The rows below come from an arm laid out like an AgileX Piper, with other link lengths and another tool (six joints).
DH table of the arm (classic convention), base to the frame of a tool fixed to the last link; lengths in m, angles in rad. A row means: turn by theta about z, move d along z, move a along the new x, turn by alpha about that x. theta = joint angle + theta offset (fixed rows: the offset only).
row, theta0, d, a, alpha
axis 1, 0, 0.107, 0, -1.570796
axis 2, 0.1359, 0, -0.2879, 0
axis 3, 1.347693, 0, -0.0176, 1.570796
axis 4, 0, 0.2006, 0, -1.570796
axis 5, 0, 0, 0, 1.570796
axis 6, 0.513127, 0.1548, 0.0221, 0.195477
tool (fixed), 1.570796, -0.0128, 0, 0
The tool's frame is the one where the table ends.
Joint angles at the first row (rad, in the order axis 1, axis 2, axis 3, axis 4, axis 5, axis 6):
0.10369, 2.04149, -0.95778, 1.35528, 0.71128, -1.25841
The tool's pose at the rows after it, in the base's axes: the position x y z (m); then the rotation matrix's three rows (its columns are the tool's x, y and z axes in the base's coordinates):
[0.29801 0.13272 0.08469], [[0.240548 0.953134 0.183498], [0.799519 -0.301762 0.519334], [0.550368 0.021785 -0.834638]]
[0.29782 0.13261 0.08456], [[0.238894 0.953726 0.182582], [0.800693 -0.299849 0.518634], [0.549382 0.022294 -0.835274]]
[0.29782 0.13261 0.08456], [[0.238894 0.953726 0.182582], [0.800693 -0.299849 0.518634], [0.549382 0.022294 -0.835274]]
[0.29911 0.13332 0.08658], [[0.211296 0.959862 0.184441], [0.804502 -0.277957 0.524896], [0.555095 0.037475 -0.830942]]
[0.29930 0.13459 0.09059], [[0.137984 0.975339 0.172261], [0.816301 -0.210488 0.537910], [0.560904 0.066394 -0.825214]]
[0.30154 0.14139 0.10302], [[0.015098 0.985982 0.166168], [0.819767 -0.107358 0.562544], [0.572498 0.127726 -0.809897]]
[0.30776 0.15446 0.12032], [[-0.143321 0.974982 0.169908], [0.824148 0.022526 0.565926], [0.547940 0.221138 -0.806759]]
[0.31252 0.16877 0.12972], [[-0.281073 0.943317 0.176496], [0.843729 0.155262 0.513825], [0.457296 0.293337 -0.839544]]
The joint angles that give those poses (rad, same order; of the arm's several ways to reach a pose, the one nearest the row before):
0.10369, 2.04148, -0.95777, 1.35528, 0.71128, -1.25840
0.10367, 2.04148, -0.95777, 1.35291, 0.71129, -1.25841
0.10367, 2.04148, -0.95777, 1.35291, 0.71129, -1.25841
0.10368, 2.04149, -0.97047, 1.34204, 0.72325, -1.26892
0.10414, 2.04149, -0.99921, 1.29498, 0.75895, -1.28443
0.12000, 2.02987, -1.05710, 1.23566, 0.81321, -1.30095
0.16458, 2.01520, -1.15897, 1.13800, 0.85135, -1.28309
0.23327, 2.01131, -1.26351, 0.98312, 0.84490, -1.21102

